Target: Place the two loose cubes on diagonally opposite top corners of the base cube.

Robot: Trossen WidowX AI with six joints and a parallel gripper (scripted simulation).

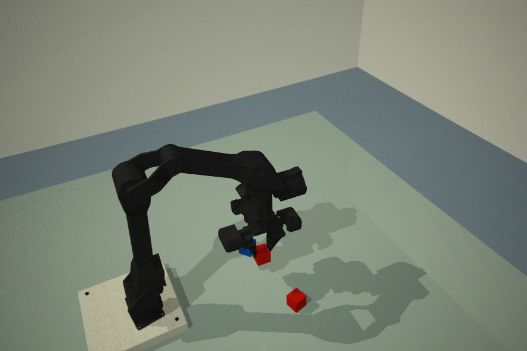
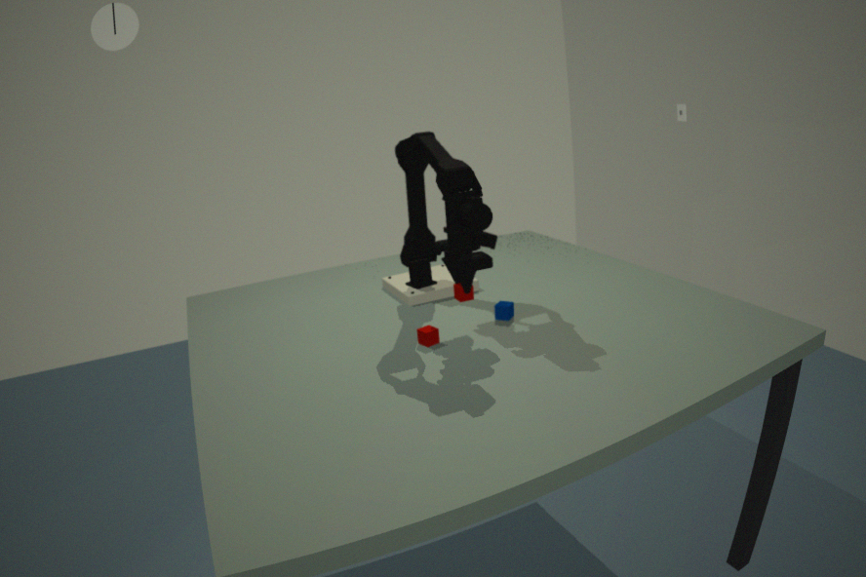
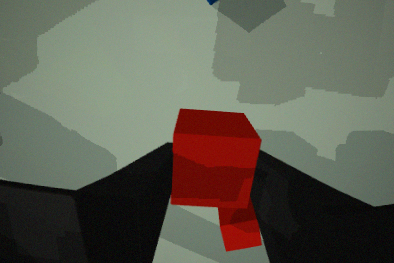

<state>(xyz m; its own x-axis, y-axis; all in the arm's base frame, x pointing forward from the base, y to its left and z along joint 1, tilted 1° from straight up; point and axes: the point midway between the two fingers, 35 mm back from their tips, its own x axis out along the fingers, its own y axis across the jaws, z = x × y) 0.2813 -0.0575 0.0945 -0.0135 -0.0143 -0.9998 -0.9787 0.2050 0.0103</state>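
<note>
Right now the blue base cube is 100 mm to the left of my gripper tip, 70 mm below it and 20 mm ahead of it.
</note>
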